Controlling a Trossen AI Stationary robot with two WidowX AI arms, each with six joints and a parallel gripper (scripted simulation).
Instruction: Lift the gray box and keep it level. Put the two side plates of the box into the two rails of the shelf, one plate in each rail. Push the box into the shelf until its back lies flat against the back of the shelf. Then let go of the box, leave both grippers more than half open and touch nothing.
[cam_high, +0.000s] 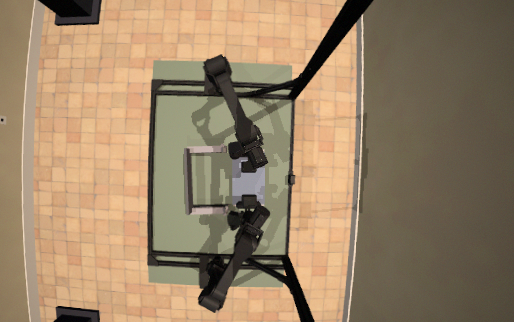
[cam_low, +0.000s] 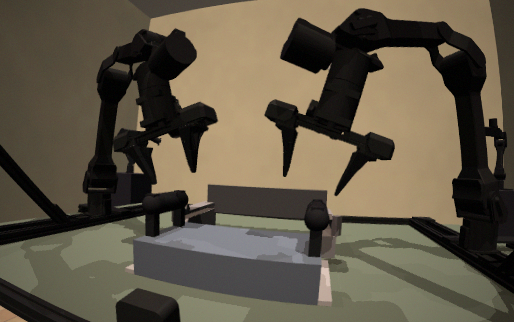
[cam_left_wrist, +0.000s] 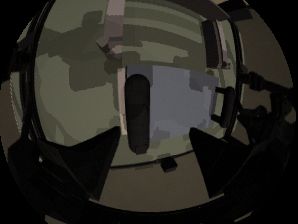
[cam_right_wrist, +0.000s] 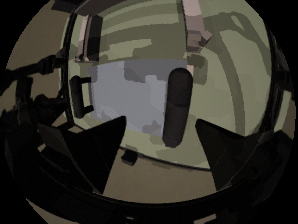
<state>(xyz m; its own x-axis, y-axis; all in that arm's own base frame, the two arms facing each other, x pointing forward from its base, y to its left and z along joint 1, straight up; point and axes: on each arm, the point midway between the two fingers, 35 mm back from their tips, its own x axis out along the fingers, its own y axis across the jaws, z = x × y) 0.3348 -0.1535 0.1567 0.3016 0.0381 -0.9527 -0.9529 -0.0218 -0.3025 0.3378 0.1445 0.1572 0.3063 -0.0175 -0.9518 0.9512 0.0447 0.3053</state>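
Right now my right hand is 120 mm to the right of the box and 120 mm above it.
Right now my left hand is 12 cm to the left of the box, 12 cm above it and 1 cm short of it.
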